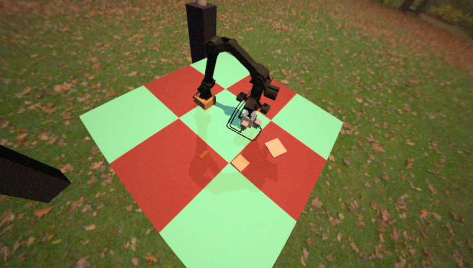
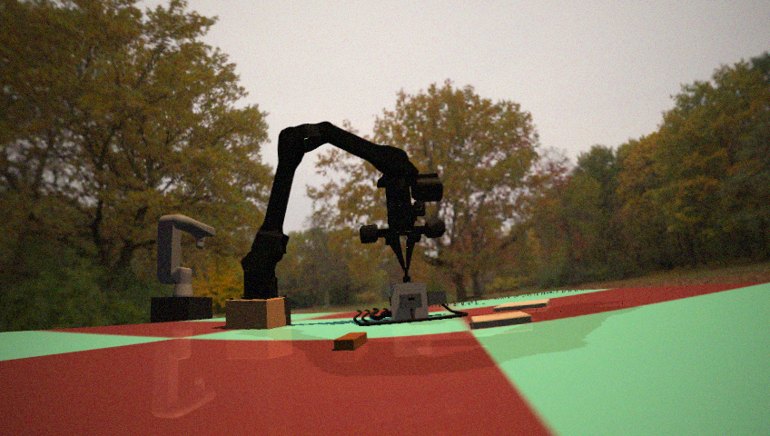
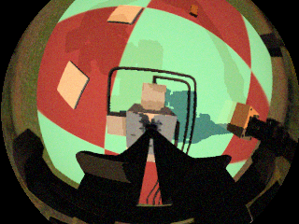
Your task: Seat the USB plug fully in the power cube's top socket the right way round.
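Now: gripper tip 2 cm above the dark USB plug. Also, from my gripper tip: orange block: 33 cm to the right, 10 cm below, 9 cm behind.
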